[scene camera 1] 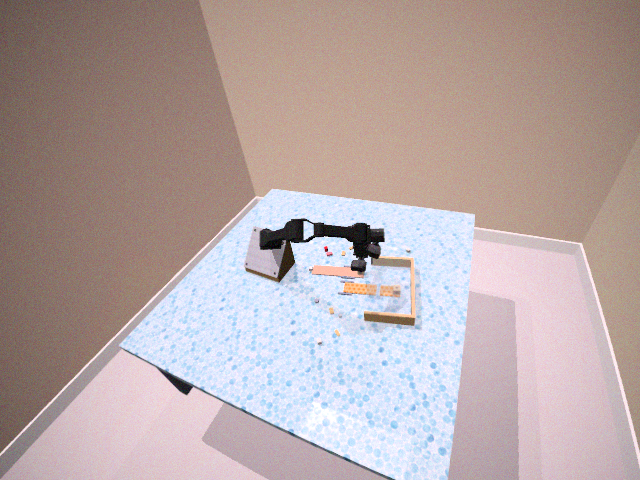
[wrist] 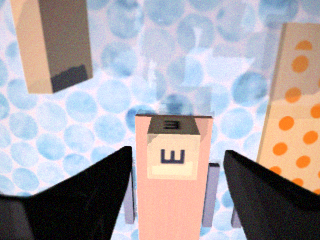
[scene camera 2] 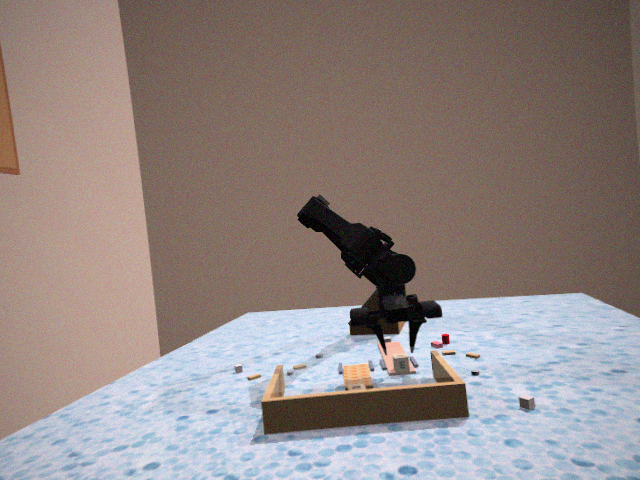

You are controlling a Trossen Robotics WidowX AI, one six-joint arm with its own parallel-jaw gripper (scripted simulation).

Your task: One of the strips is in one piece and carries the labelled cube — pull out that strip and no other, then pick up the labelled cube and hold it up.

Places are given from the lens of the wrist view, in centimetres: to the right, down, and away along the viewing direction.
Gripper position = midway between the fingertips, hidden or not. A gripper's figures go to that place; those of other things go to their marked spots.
my gripper [wrist: 177, 155]: 1, 2, 11
labelled cube [wrist: 173, 143]: 1, 1, 11
